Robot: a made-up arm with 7 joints. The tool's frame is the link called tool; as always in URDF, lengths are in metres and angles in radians.
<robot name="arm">
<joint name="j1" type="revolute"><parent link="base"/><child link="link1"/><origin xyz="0.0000 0.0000 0.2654"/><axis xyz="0 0 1"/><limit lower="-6.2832" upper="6.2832" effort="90" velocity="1.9"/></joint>
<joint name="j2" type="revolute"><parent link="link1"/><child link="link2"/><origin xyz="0.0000 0.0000 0.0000" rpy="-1.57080 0.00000 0.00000"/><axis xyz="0 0 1"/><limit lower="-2.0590" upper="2.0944" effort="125" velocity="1.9"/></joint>
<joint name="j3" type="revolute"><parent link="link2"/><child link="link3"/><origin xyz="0.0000 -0.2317 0.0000" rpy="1.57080 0.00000 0.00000"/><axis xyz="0 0 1"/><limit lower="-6.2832" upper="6.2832" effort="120" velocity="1.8"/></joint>
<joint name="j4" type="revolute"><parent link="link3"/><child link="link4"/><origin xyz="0.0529 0.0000 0.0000" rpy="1.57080 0.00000 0.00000"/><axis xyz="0 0 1"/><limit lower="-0.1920" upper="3.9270" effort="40" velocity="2.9"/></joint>
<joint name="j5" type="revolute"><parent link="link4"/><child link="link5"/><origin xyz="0.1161 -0.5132 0.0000" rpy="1.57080 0.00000 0.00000"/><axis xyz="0 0 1"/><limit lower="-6.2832" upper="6.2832" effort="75" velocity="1.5"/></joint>
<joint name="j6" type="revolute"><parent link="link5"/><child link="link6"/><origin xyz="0.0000 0.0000 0.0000" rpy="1.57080 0.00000 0.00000"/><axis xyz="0 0 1"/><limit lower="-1.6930" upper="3.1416" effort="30" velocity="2.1"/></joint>
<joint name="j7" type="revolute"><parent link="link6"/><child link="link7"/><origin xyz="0.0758 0.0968 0.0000" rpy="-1.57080 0.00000 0.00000"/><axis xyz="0 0 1"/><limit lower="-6.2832" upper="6.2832" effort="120" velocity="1"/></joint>
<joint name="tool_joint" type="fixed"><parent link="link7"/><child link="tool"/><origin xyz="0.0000 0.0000 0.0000"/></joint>
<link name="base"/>
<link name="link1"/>
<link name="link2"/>
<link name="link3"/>
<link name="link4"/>
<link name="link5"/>
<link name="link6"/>
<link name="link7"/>
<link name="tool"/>
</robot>
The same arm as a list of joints. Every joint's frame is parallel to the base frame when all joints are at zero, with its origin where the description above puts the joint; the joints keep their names.
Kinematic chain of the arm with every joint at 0, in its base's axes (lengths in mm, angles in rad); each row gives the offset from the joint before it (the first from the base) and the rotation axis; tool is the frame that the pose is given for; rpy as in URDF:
j1: xyz 0 0 265.4 axis +z
j2: xyz 0 0 0 axis +y
j3: xyz 0 0 231.7 axis +z
j4: xyz 52.9 0 0 axis -y
j5: xyz 116.1 0 -513.2 axis -z
j6: xyz 0 0 0 axis +y
j7: xyz 75.8 0 -96.8 axis -z
tool: xyz 0 0 0 rpy -3.1416 0 0
Joint limits (rad, base to tool): -6.2832..6.2832 -2.059..2.0944 -6.2832..6.2832 -0.192..3.927 -6.2832..6.2832 -1.693..3.1416 -6.2832..6.2832

